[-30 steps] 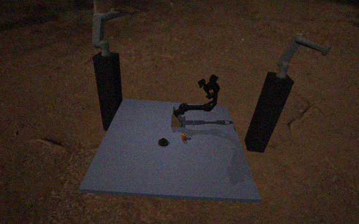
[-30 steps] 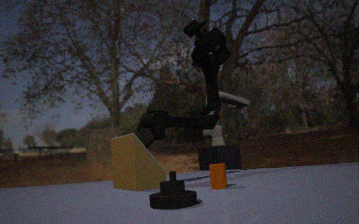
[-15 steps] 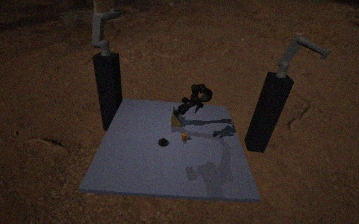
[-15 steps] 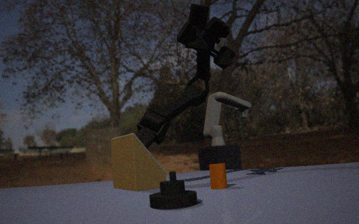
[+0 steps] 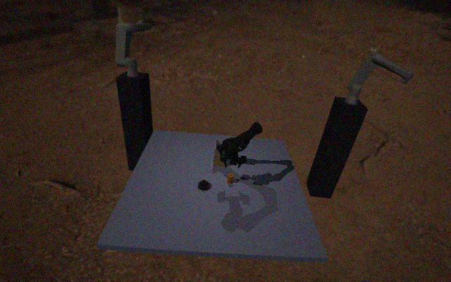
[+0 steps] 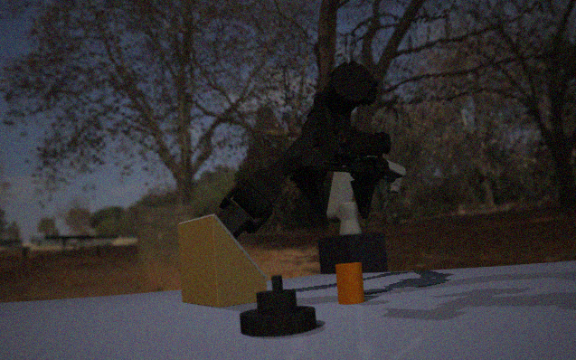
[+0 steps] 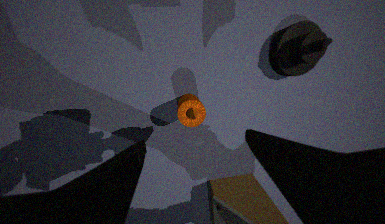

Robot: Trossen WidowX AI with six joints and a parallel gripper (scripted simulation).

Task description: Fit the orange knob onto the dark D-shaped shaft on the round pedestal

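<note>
Right now my gripper tip is 10 cm above the orange knob. Round my gripper tip: pedestal (19 cm to the right, 10 cm below, 9 cm ahead).
</note>
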